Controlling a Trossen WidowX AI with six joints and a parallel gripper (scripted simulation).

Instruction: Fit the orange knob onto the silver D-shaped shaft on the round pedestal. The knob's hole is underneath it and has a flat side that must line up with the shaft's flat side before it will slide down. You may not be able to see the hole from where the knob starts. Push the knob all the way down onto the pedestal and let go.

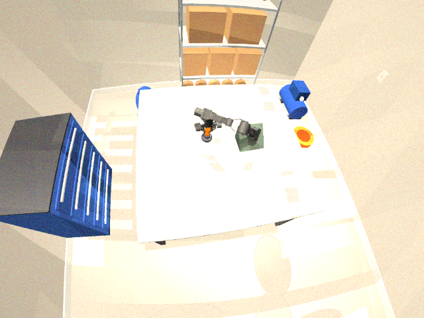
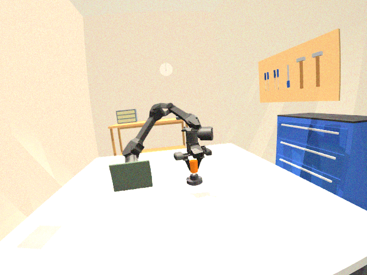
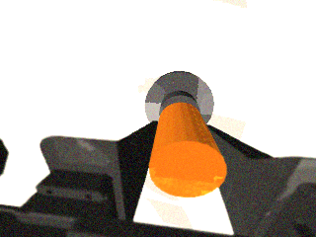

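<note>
The round grey pedestal lies 40 mm below my gripper tip. From my gripper tip the other things lie so: orange knob (30 mm above).
</note>
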